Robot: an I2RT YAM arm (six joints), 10 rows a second.
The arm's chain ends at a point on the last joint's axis. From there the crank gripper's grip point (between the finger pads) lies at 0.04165 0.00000 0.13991 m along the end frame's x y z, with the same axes.
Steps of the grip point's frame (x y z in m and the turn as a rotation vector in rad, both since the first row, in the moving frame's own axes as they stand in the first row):
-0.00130, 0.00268, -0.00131, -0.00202, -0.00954, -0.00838
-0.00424, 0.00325, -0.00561, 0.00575, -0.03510, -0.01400
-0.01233, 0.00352, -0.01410, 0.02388, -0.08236, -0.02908
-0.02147, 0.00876, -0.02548, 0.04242, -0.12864, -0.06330
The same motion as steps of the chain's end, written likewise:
0.00004, 0.00274, -0.00170, -0.00202, -0.00954, -0.00838
0.00071, 0.00461, -0.00698, 0.00575, -0.03510, -0.01400
-0.00062, 0.00794, -0.01700, 0.02388, -0.08236, -0.02908
-0.00292, 0.01684, -0.02948, 0.04242, -0.12864, -0.06330

